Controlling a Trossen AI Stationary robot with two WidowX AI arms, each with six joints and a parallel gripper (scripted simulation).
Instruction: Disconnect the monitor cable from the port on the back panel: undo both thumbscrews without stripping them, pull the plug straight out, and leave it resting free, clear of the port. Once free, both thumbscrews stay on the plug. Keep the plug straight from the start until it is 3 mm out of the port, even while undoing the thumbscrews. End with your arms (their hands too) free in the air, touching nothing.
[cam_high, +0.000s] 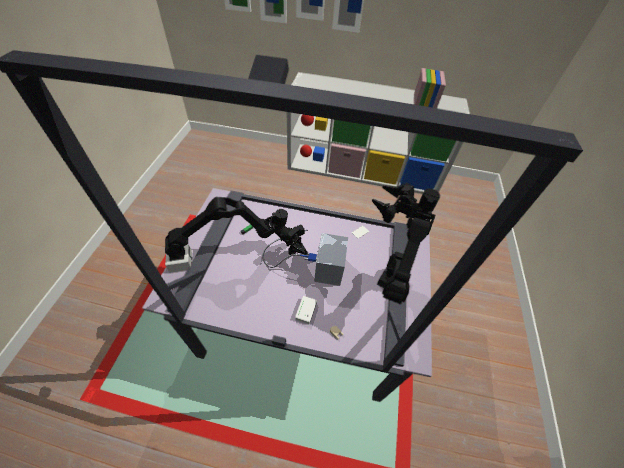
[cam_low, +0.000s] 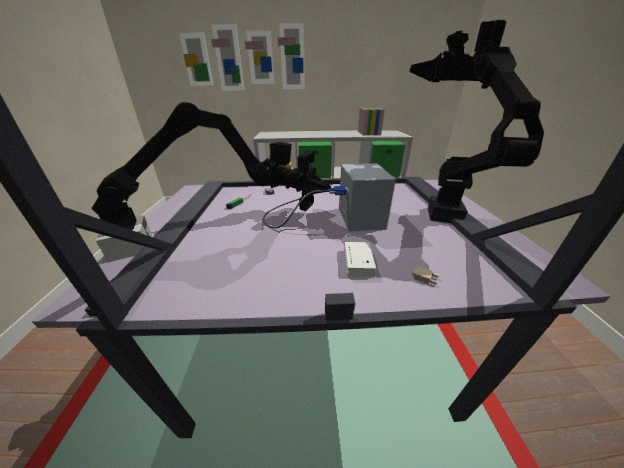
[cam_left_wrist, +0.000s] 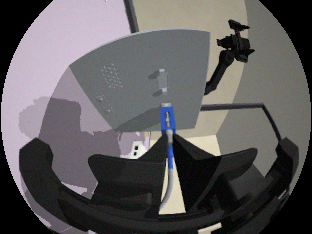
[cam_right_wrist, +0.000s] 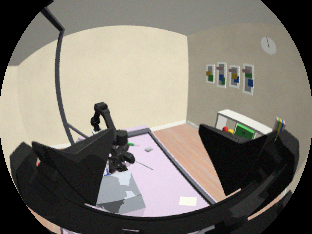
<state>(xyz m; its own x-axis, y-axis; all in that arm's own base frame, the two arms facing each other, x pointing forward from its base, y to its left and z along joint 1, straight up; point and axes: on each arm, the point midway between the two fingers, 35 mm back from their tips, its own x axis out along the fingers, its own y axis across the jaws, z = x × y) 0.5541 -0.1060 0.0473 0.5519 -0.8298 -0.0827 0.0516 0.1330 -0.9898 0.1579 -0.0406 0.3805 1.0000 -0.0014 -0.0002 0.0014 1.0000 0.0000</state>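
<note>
My left hand is 40 mm past the blue plug and 40 mm to the left of it. Also, from my left hand: back panel: 10 mm behind, 80 mm to the right, 30 mm below; grey box: 20 mm behind, 140 mm to the right, 40 mm below; white device: 240 mm behind, 40 mm to the right, 100 mm below.
</note>
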